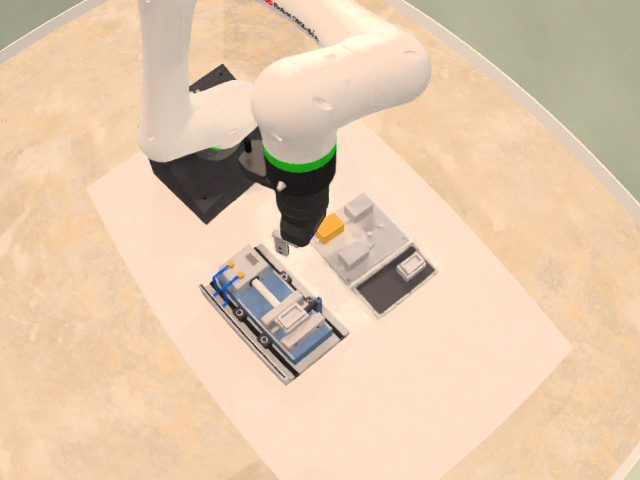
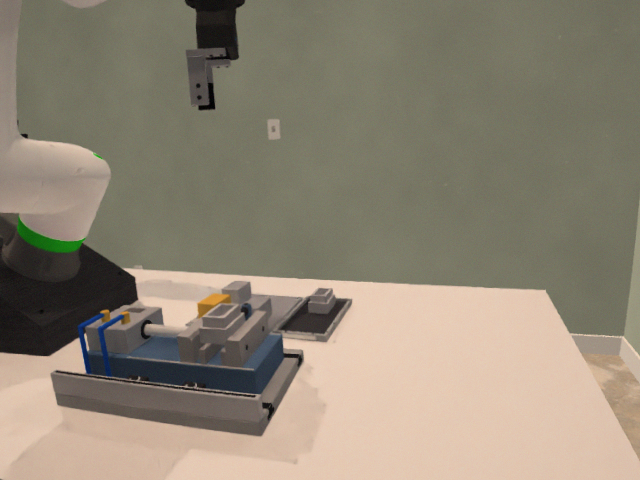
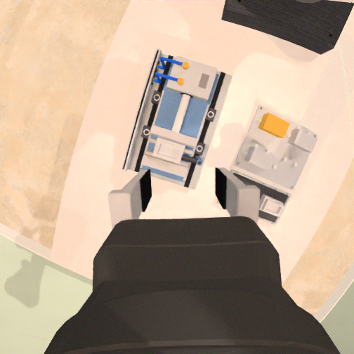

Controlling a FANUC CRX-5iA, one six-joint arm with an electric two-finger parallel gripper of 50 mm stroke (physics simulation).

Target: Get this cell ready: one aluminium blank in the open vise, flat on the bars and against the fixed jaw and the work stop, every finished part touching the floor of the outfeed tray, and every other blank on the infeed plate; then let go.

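Where they show: gripper, fingertip midpoint: [image 1: 291,239] [image 2: 204,107]; arm's base at its link origin: [image 2: 41,260].
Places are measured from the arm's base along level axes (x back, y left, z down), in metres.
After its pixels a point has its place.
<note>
My gripper [image 1: 295,250] {x -0.467, y -0.159, z -0.248 m} [image 2: 205,106] {x -0.467, y -0.159, z -0.248 m} [image 3: 182,181] is open and empty, high above the table. A finished part with a rectangular rim on top [image 1: 292,316] {x -0.478, y -0.182, z 0.032 m} [image 2: 222,321] {x -0.490, y -0.211, z 0.023 m} [image 3: 168,151] sits between the jaws of the blue vise [image 1: 310,349] {x -0.542, y -0.195, z 0.087 m} [image 2: 180,369] {x -0.436, y -0.237, z 0.081 m} [image 3: 165,117], beside the work stop [image 1: 311,304] {x -0.484, y -0.134, z 0.037 m} [image 2: 246,310] {x -0.491, y -0.127, z 0.040 m} [image 3: 190,159]. Any jaw gap is too small to tell. Another finished part [image 1: 412,266] {x -0.561, y 0.115, z 0.106 m} [image 2: 322,301] {x -0.563, y 0.090, z 0.103 m} [image 3: 271,206] stands in the dark outfeed tray [image 1: 379,291] {x -0.543, y 0.023, z 0.126 m} [image 2: 310,324] {x -0.550, y 0.031, z 0.127 m}. Two plain grey blanks [image 1: 358,207] {x -0.370, y 0.133, z 0.089 m} [image 1: 353,255] {x -0.449, y 0.032, z 0.089 m} [image 3: 303,139] [image 3: 257,156] stand on the infeed plate [image 1: 387,243] {x -0.473, y 0.127, z 0.125 m} [image 2: 283,304] {x -0.473, y 0.126, z 0.125 m} [image 3: 272,175].
An orange block [image 1: 329,228] {x -0.363, y 0.043, z 0.089 m} [image 2: 214,305] {x -0.369, y 0.019, z 0.091 m} [image 3: 274,125] also stands on the infeed plate, which has small pegs. Blue hoses [image 1: 221,283] [image 2: 102,343] {x -0.333, y -0.250, z 0.045 m} [image 3: 170,77] rise at the vise's cylinder end. The dark robot base [image 1: 204,188] {x -0.086, y -0.105, z 0.052 m} [image 2: 46,325] {x -0.124, y -0.135, z 0.080 m} [image 3: 287,22] stands behind.
</note>
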